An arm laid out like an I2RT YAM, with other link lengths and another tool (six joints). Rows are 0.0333 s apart.
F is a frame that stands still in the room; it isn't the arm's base.
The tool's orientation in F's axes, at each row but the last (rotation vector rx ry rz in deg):
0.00 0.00 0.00
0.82 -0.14 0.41
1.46 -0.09 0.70
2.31 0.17 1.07
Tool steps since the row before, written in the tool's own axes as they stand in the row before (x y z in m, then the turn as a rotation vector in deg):
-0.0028 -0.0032 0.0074 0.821 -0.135 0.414
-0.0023 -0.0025 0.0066 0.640 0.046 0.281
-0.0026 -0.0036 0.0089 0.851 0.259 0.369
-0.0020 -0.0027 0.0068 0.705 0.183 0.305
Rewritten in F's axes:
-0.0028 -0.0032 0.0074 0.821 -0.135 0.414
-0.0023 -0.0026 0.0066 0.639 0.047 0.283
-0.0026 -0.0039 0.0088 0.847 0.260 0.377
-0.0019 -0.0030 0.0067 0.702 0.184 0.310

